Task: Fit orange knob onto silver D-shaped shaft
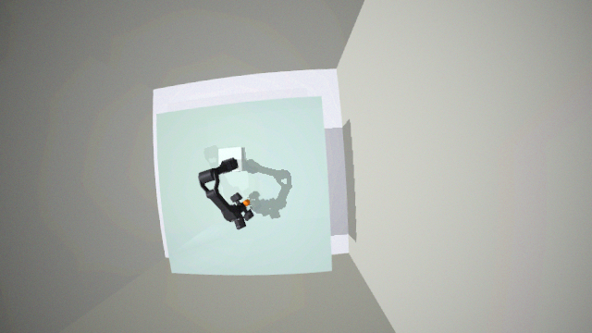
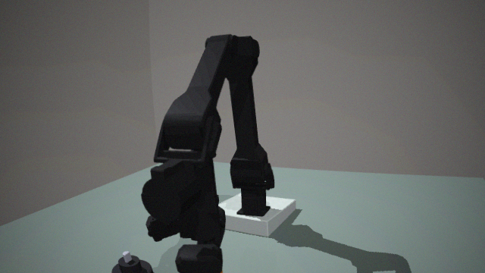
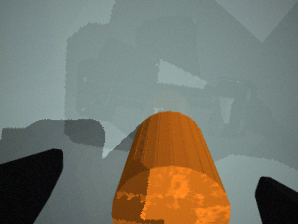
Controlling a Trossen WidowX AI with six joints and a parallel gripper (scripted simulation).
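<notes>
My gripper tip is now 10 mm below the orange knob. Also, from my gripper tip: dark round pedestal 20 mm ahead, 160 mm to the right.
</notes>
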